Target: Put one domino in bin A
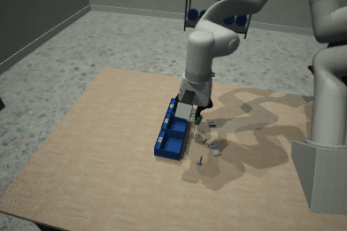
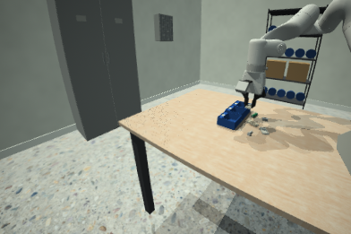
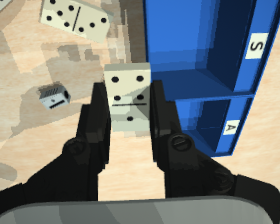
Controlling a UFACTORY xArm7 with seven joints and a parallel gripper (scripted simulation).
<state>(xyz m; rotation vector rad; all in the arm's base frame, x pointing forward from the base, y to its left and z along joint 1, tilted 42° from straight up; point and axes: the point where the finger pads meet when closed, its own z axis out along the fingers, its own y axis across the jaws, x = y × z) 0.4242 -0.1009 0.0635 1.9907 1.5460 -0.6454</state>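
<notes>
The green battery lies 3 cm behind my hand, 5 cm to the right of it and 8 cm below it. Also, from my hand: grey bolt: 3 cm behind, 14 cm to the left, 8 cm below; then blue bin: 6 cm ahead, 1 cm to the left, 7 cm below; then white domino: 2 cm below.
</notes>
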